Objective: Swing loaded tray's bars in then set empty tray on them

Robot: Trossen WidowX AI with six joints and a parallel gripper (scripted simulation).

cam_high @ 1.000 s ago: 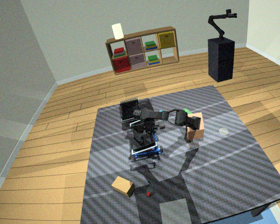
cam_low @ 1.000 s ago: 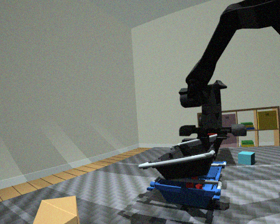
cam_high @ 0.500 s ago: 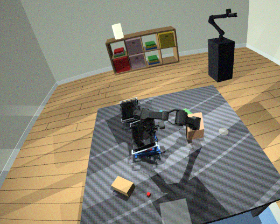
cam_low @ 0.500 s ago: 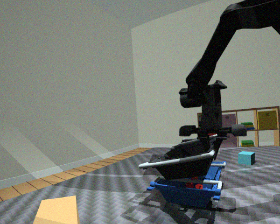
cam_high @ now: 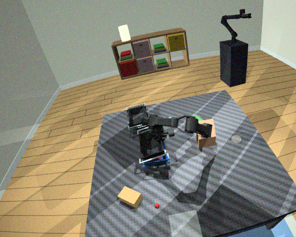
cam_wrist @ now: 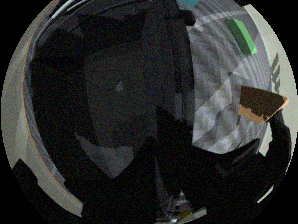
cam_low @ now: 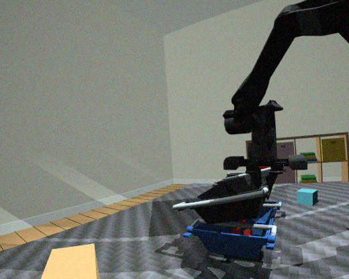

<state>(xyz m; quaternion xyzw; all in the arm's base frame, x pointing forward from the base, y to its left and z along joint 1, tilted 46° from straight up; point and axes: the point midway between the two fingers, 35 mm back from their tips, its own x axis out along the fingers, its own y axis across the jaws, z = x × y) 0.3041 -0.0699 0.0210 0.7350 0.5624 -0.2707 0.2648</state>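
My gripper tip is now 70 mm short of the dark tray, 20 mm below it and 10 mm to the left of it. The rest, counted from my gripper tip: cyan cube 290 mm to the right, 150 mm behind, 80 mm below; then flat tan block 310 mm to the left, 280 mm ahead, 70 mm below; then green block 340 mm behind, 190 mm to the right, 80 mm below.
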